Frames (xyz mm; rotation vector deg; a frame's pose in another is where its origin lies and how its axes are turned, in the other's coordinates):
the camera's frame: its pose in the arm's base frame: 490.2 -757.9 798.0 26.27 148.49 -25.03
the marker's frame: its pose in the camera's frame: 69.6 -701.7 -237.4 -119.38 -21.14 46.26
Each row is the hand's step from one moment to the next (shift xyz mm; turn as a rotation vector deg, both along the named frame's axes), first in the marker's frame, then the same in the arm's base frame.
Working: the marker's frame: its pose in the arm's base frame: 65.8 -1278.1 1118.6 22.42 63.62 110.12

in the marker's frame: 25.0 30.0 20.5 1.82 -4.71 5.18
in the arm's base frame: -17.4 24.3 32.5 4.63 5.42 -1.24
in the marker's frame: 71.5 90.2 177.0 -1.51 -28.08 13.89
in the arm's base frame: 21.7 133.5 162.1 24.20 13.05 -15.10
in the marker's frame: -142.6 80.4 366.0 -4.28 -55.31 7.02
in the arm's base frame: 269.3 68.4 289.1 35.74 13.45 -40.85
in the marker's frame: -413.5 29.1 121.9 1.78 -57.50 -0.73
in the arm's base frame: 301.5 -270.9 149.7 28.52 14.55 -47.80
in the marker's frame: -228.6 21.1 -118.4 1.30 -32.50 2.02
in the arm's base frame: 48.2 -253.2 -16.3 17.47 9.80 -25.71
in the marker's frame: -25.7 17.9 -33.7 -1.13 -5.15 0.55
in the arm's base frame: -15.4 -43.4 -0.4 3.69 0.61 -3.76
